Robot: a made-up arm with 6 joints. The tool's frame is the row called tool.
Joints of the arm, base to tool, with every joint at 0 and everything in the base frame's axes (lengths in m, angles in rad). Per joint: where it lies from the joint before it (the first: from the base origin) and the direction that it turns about. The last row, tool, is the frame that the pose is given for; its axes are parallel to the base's.
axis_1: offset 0.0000 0.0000 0.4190 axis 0 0 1
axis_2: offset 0.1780 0.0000 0.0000 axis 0 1 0
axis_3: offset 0.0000 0.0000 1.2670 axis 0 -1 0
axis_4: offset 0.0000 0.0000 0.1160 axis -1 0 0
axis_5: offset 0.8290 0.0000 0.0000 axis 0 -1 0
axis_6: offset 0.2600 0.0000 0.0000 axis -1 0 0
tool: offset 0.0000 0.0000 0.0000
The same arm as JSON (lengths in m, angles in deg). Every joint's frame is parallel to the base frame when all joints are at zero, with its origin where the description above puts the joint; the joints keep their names.
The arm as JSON. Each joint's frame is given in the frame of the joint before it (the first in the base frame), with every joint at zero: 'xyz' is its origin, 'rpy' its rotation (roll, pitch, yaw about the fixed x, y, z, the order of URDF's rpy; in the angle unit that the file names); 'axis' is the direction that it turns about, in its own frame. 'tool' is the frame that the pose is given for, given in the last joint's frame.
{
  "units": {
    "length": "m",
    "angle": "deg"
  },
  "joints": [
    {
      "name": "axis_1",
      "type": "revolute",
      "origin": {
        "xyz": [
          0.0,
          0.0,
          0.419
        ],
        "rpy": [
          0.0,
          0.0,
          0.0
        ]
      },
      "axis": [
        0.0,
        0.0,
        1.0
      ]
    },
    {
      "name": "axis_2",
      "type": "revolute",
      "origin": {
        "xyz": [
          0.178,
          0.0,
          0.0
        ],
        "rpy": [
          0.0,
          0.0,
          0.0
        ]
      },
      "axis": [
        0.0,
        1.0,
        0.0
      ]
    },
    {
      "name": "axis_3",
      "type": "revolute",
      "origin": {
        "xyz": [
          0.0,
          0.0,
          1.267
        ],
        "rpy": [
          0.0,
          0.0,
          0.0
        ]
      },
      "axis": [
        0.0,
        -1.0,
        0.0
      ]
    },
    {
      "name": "axis_4",
      "type": "revolute",
      "origin": {
        "xyz": [
          0.0,
          0.0,
          0.116
        ],
        "rpy": [
          0.0,
          0.0,
          0.0
        ]
      },
      "axis": [
        -1.0,
        0.0,
        0.0
      ]
    },
    {
      "name": "axis_5",
      "type": "revolute",
      "origin": {
        "xyz": [
          0.829,
          0.0,
          0.0
        ],
        "rpy": [
          0.0,
          0.0,
          0.0
        ]
      },
      "axis": [
        0.0,
        -1.0,
        0.0
      ]
    },
    {
      "name": "axis_6",
      "type": "revolute",
      "origin": {
        "xyz": [
          0.26,
          0.0,
          0.0
        ],
        "rpy": [
          0.0,
          0.0,
          0.0
        ]
      },
      "axis": [
        -1.0,
        0.0,
        0.0
      ]
    }
  ],
  "tool": {
    "origin": {
      "xyz": [
        0.0,
        0.0,
        0.0
      ],
      "rpy": [
        0.0,
        0.0,
        0.0
      ]
    }
  }
}

